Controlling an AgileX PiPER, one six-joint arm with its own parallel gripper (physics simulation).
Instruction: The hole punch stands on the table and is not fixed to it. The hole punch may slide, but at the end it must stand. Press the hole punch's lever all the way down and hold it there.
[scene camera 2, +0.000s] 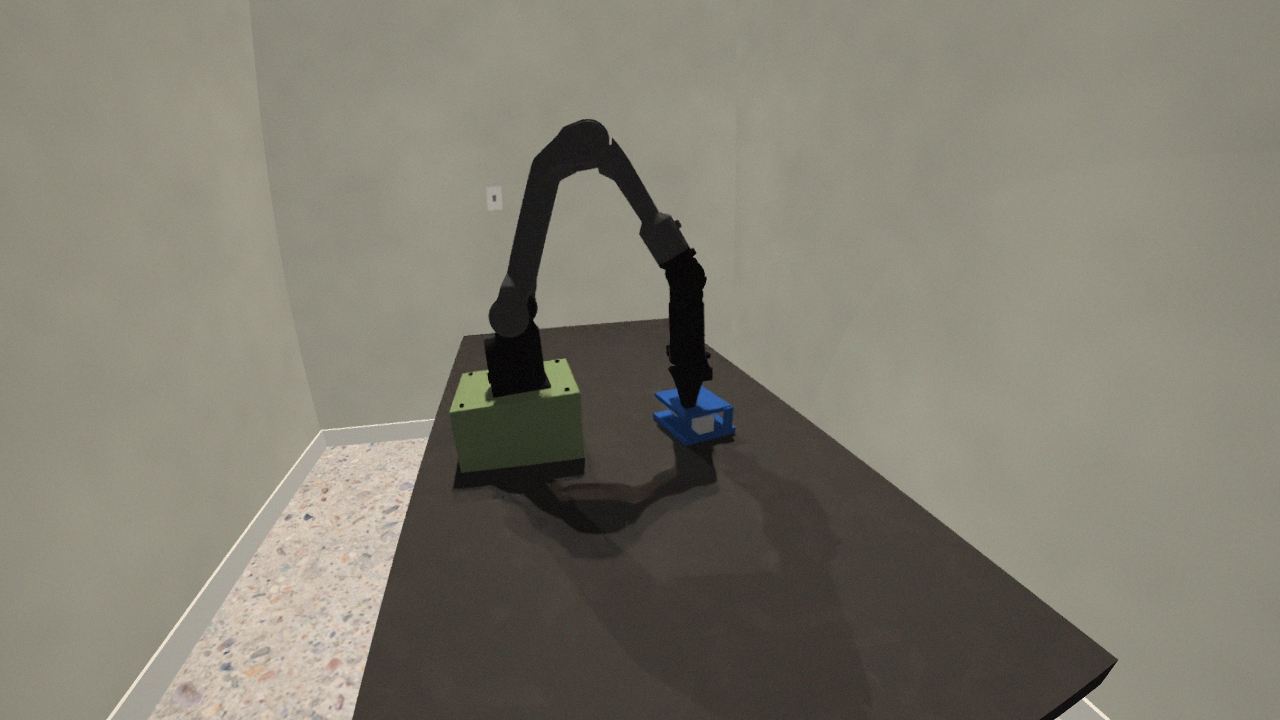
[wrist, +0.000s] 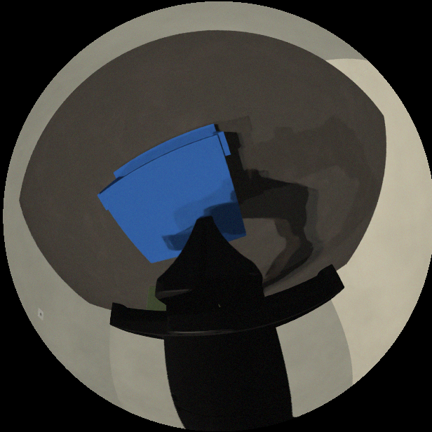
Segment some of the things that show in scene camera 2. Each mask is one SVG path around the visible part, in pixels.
My gripper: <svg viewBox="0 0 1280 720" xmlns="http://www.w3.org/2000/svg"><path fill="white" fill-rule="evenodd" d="M669 331L670 345L666 345L666 353L670 363L675 366L670 366L668 370L676 384L682 407L685 409L692 408L696 405L703 381L712 380L712 368L707 361L708 358L711 358L711 354L705 351L704 331L689 335L675 334Z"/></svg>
A blue hole punch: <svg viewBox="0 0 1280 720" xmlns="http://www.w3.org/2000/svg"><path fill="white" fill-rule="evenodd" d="M703 386L699 390L695 407L686 409L681 405L677 389L655 393L655 397L670 410L653 413L653 418L684 446L733 434L736 431L736 427L732 425L733 407Z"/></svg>
